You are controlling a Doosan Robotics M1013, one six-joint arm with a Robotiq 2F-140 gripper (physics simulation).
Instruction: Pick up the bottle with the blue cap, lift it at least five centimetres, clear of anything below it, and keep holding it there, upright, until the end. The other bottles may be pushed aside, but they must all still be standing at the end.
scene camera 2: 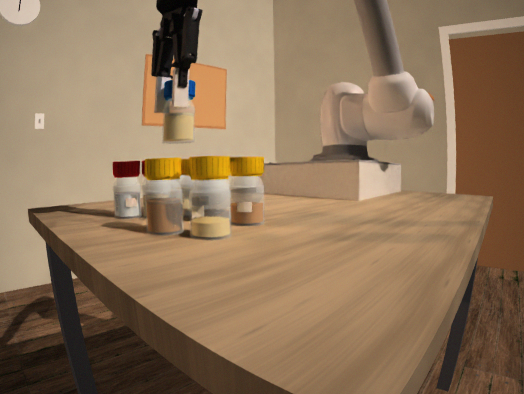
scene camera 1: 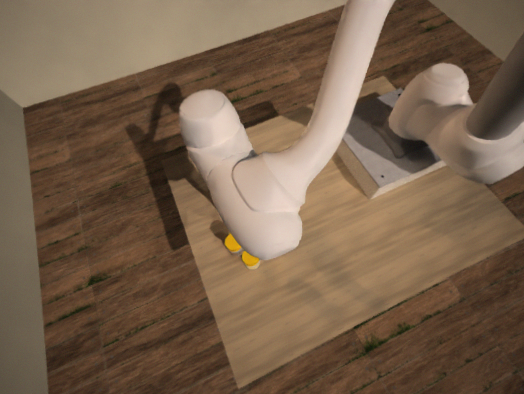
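Where they show: gripper, fingertip midpoint: (scene camera 2: pixel 170 110); arm's base at its link origin: (scene camera 1: pixel 403 134).
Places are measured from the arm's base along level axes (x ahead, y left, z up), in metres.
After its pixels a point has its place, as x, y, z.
Note:
The bottle with the blue cap (scene camera 2: pixel 179 124) {0.698, 0.108, 0.064} hangs upright in scene camera 2, its bottom above the caps of the other bottles with wall showing between. My gripper (scene camera 2: pixel 171 95) {0.702, 0.083, 0.092} is shut on it around the cap and neck. Below stand a yellow-capped bottle with brown contents (scene camera 2: pixel 164 212) {0.763, 0.171, -0.064}, a yellow-capped bottle with pale contents (scene camera 2: pixel 210 200) {0.731, 0.236, -0.045}, another yellow-capped bottle (scene camera 2: pixel 247 195) {0.634, 0.199, -0.049} and a red-capped bottle (scene camera 2: pixel 127 192) {0.749, 0.002, -0.047}, all upright. More caps show partly behind them. In scene camera 1 the arm hides the gripper and the held bottle; two yellow caps (scene camera 1: pixel 233 243) {0.751, 0.153, 0.009} (scene camera 1: pixel 250 259) {0.719, 0.222, 0.009} show beside it.
The wooden table (scene camera 1: pixel 350 260) {0.396, 0.338, -0.096} (scene camera 2: pixel 320 280) {0.758, 0.419, -0.096} carries the bottles near its far left end in scene camera 2. The robot's base block (scene camera 1: pixel 372 189) {0.212, 0.148, -0.037} (scene camera 2: pixel 320 180) {0.216, 0.044, -0.049} stands at the back. The arm (scene camera 1: pixel 260 200) {0.679, 0.254, 0.508} reaches over the bottles.

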